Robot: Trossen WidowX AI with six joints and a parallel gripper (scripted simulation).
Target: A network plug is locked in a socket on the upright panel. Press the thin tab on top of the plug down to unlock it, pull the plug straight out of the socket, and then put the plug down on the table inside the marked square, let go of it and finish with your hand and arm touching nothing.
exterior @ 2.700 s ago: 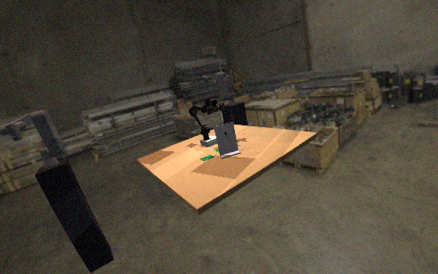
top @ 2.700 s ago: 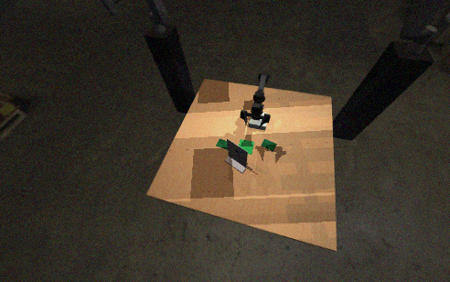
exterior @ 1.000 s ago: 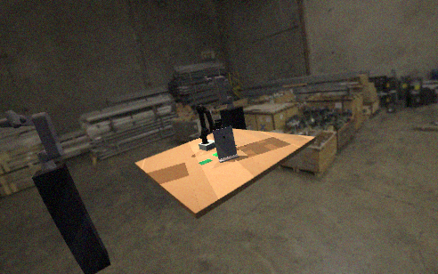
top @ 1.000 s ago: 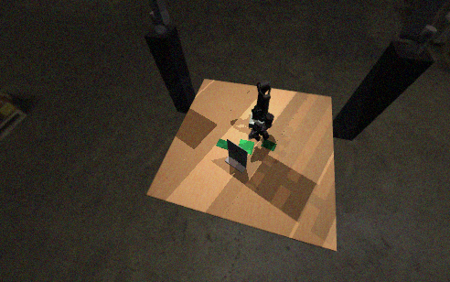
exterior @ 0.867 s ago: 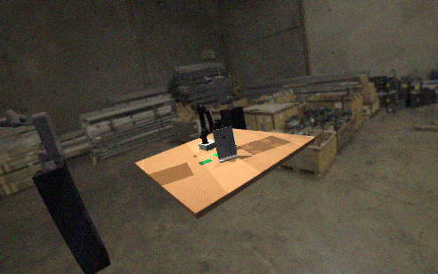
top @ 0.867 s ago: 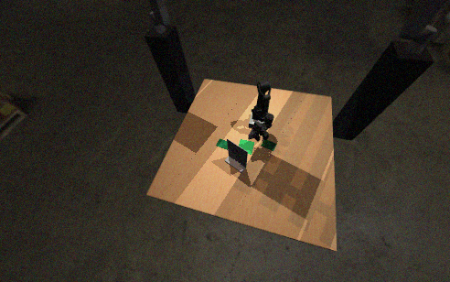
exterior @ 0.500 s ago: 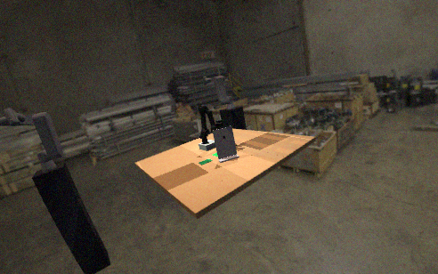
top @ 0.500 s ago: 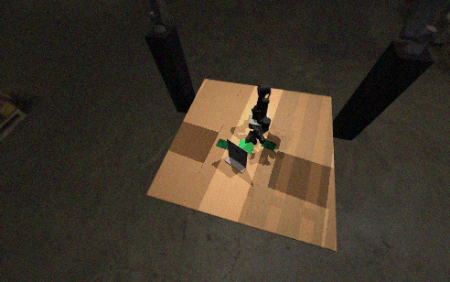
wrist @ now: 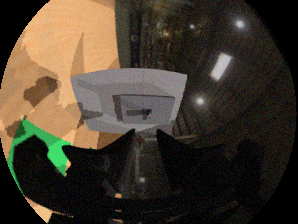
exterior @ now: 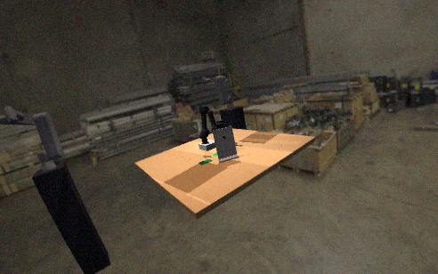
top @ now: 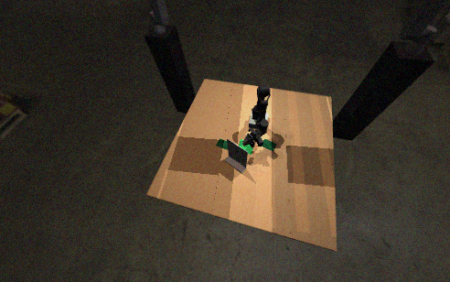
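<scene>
Now: the network plug 50 mm ahead of my gripper tip and 20 mm to the right of it. From my gripper tip the other things lie so: grey upright panel: 70 mm below, 70 mm ahead, 30 mm to the right; then green marked square: 190 mm below, 90 mm behind, 10 mm to the left.
</scene>
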